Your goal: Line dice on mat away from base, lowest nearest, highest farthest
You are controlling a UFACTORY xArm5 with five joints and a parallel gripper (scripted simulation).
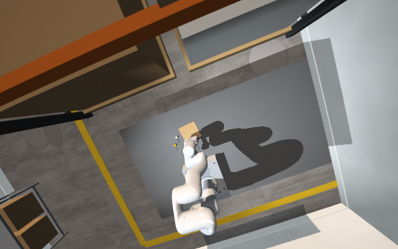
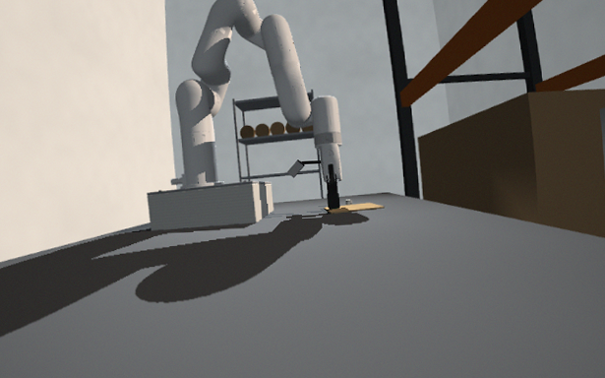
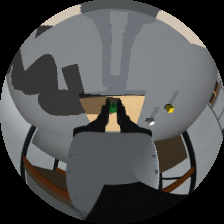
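The green die is 10 mm below my hand. From my hand the other things lie so: yellow die 20 mm ahead, 150 mm to the left, 20 mm below; then white die 70 mm ahead, 100 mm to the left, 20 mm below; then tan mat 50 mm ahead, 10 mm to the right, 20 mm below.
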